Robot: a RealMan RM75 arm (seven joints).
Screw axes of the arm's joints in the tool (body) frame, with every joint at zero. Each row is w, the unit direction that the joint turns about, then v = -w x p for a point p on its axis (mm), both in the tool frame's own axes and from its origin. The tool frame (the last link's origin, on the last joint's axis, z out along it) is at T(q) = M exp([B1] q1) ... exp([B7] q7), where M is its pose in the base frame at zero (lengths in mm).
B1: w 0 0 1 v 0 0 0
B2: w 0 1 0 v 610 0 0
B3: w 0 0 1 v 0 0 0
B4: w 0 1 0 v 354 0 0
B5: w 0 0 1 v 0 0 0
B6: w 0 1 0 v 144 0 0
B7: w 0 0 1 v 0 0 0
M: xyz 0 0 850.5 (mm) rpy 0 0 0 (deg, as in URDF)
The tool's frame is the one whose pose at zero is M.
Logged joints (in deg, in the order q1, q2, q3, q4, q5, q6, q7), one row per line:
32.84, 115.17, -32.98, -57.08, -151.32, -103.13, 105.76
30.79, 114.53, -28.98, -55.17, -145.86, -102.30, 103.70
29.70, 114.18, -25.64, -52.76, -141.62, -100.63, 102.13
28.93, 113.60, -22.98, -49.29, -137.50, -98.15, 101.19
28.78, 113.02, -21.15, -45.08, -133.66, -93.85, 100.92
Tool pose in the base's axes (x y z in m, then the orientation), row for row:
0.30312, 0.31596, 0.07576, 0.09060, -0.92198, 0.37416, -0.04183
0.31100, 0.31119, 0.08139, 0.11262, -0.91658, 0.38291, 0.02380
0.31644, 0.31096, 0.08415, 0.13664, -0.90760, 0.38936, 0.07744
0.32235, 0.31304, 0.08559, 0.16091, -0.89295, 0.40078, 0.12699
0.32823, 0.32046, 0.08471, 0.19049, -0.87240, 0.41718, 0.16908
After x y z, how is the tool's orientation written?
As a quaternion, w x y z.
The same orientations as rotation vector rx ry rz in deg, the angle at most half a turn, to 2 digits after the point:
-157.02, 63.72, -7.12
-154.11, 64.38, 4.00
-150.52, 64.57, 12.84
-146.10, 65.57, 20.78
-140.44, 67.16, 27.22

